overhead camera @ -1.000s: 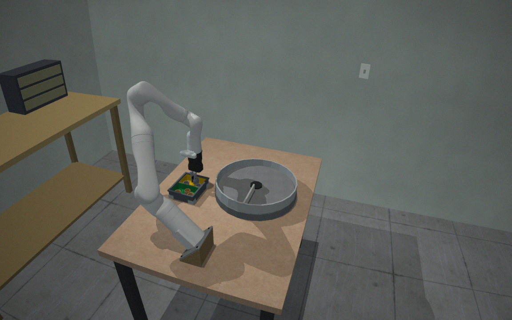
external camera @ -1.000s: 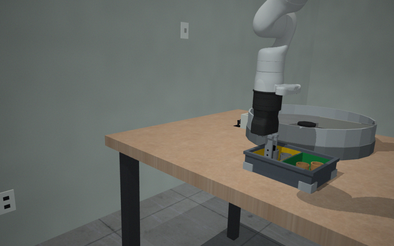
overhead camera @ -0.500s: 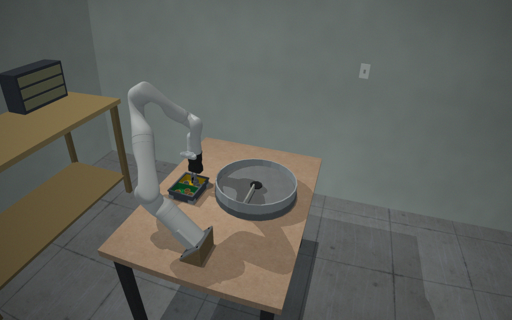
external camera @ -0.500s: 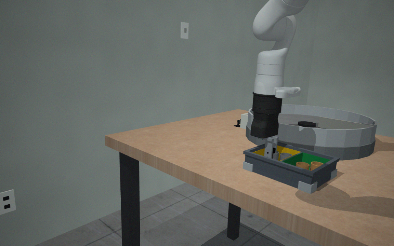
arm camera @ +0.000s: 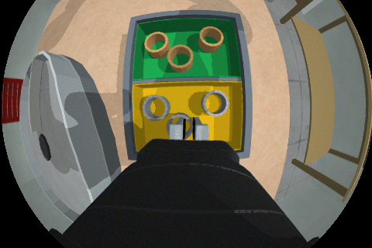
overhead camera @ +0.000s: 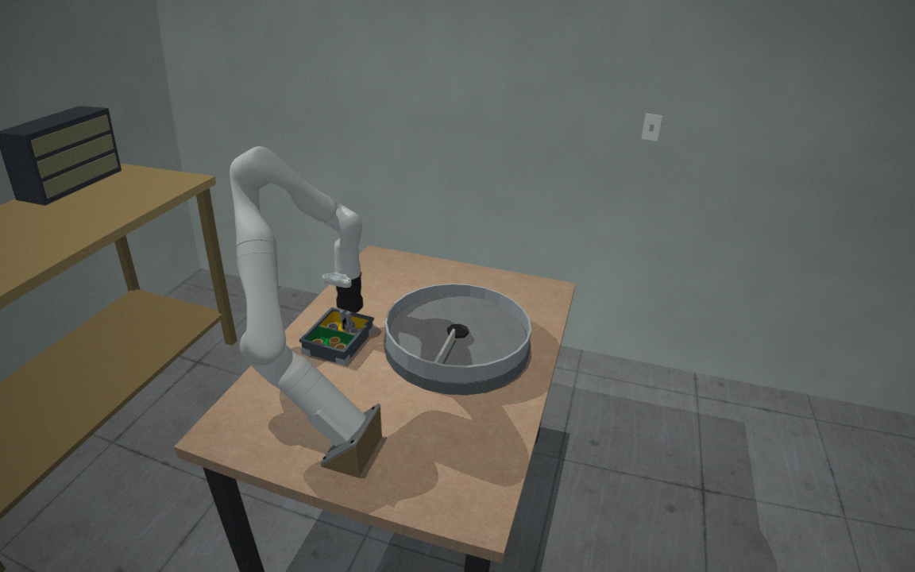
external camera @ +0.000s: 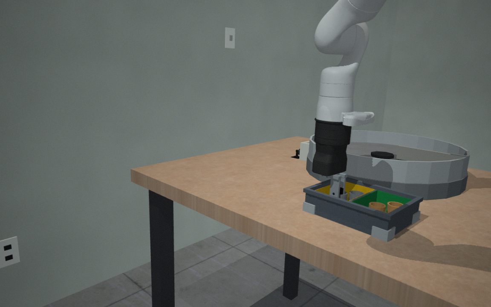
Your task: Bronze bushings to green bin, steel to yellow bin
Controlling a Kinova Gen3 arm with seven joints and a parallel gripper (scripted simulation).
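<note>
Now: the bin tray 6 cm behind my hand and 1 cm to the right of it. Round my hand: grey turntable (9 cm ahead, 33 cm to the right, 2 cm above).
</note>
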